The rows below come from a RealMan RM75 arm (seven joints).
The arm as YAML. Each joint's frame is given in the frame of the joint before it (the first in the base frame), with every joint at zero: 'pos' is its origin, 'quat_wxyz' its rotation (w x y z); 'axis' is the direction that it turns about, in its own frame. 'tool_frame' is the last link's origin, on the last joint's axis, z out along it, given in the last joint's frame.
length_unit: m
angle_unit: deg
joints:
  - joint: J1
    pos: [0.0, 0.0, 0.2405]
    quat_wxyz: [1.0, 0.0, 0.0, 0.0]
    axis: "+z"
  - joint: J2
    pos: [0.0, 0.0, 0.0]
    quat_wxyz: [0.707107, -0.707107, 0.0, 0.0]
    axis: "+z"
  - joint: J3
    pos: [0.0, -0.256, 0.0]
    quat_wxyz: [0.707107, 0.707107, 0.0, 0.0]
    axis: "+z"
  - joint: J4
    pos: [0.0, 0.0, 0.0]
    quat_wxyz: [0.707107, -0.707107, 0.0, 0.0]
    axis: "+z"
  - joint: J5
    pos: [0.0, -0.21, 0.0]
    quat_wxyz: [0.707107, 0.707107, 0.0, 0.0]
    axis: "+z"
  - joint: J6
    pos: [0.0, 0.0, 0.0]
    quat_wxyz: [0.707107, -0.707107, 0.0, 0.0]
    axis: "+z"
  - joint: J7
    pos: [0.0, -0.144, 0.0]
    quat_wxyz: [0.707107, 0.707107, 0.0, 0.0]
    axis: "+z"
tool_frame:
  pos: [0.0, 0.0, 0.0]
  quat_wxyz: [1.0, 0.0, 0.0, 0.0]
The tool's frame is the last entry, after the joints.
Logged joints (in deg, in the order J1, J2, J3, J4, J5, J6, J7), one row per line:
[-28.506 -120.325 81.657 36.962 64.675 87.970 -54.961]
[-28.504 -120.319 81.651 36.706 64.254 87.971 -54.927]
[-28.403 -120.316 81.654 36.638 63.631 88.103 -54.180]
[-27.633 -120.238 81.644 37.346 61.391 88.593 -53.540]
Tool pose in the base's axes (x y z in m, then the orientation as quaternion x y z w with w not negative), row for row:
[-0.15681 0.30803 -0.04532 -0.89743 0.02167 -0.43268 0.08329]
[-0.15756 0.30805 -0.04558 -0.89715 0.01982 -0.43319 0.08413]
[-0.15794 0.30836 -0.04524 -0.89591 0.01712 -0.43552 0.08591]
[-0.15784 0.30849 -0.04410 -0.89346 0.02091 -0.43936 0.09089]
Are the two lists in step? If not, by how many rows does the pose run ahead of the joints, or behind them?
The pose runs 1 row behind the joints: the pose in row i belongs to the joints in row i - 1.
